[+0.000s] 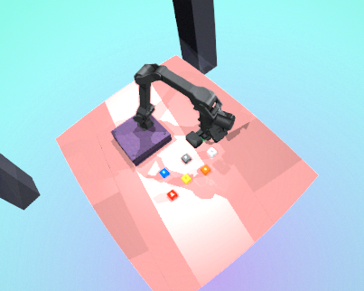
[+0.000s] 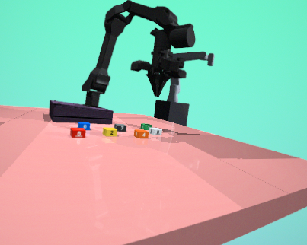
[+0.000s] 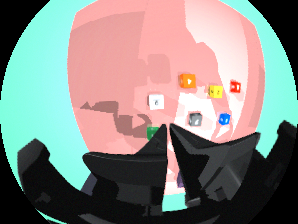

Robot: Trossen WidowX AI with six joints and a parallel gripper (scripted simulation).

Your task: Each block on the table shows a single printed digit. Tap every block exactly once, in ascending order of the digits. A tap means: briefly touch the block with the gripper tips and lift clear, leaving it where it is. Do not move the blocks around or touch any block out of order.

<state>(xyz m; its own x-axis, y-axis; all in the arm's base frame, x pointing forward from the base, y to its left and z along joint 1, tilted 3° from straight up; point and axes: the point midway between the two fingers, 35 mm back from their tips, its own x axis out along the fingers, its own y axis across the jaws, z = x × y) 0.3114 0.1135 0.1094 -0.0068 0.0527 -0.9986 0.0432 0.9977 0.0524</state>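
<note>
The white block is 120 mm below my gripper tip, 10 mm to the left of it and 10 mm ahead of it. The rest, counted from my gripper tip: orange block 120 mm below, 70 mm to the right, 50 mm ahead; then dark grey block 120 mm below, 90 mm to the right, 50 mm behind; then green block 120 mm below, 80 mm behind, 30 mm to the left.
</note>
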